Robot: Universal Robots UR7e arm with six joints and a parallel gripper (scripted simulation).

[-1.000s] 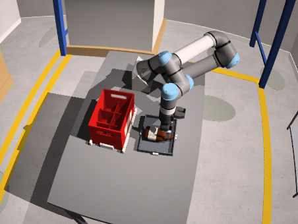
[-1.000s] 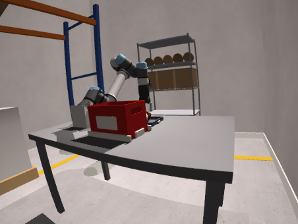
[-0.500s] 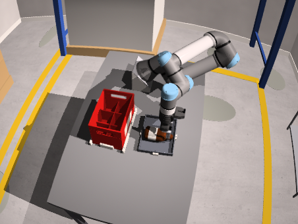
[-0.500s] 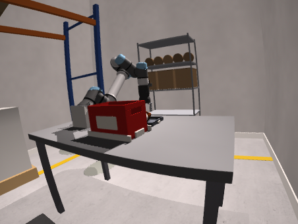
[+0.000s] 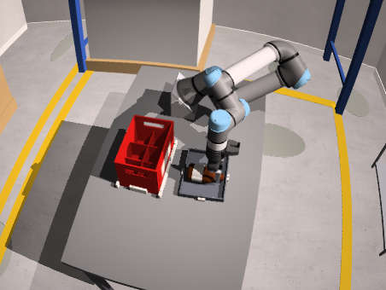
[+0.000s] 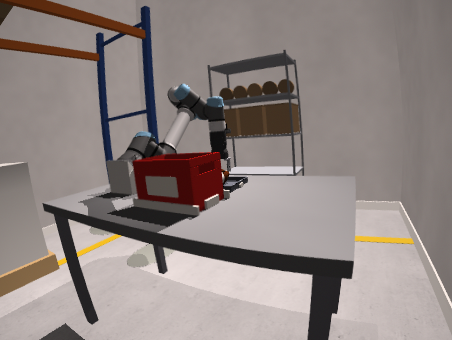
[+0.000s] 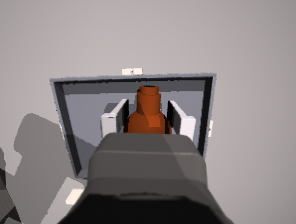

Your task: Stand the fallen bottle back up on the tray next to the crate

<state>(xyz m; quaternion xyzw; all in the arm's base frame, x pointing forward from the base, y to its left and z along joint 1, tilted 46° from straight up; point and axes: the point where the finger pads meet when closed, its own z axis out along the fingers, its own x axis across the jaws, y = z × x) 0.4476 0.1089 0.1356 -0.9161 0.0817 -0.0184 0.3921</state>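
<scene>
Now: the bottle 5 cm to the right of my hand, 3 cm below it and 1 cm behind it. Also, from my hand: tray (6 cm below, 5 cm to the right, 3 cm behind); red crate (32 cm to the right, 5 cm behind, 1 cm above).
</scene>
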